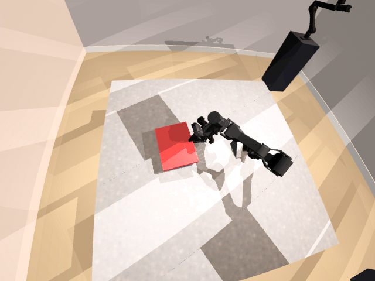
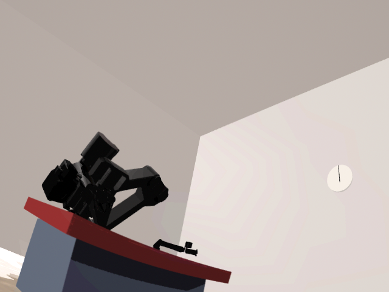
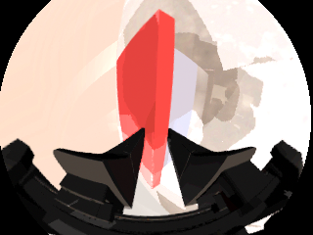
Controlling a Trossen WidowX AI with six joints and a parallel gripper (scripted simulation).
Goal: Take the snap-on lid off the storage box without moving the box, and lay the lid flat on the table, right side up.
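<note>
The red lid is 8 cm ahead of my gripper tip and 1 cm to the left of it. Also, from my gripper tip: storage box: 7 cm ahead, 6 cm below, 1 cm to the left.
</note>
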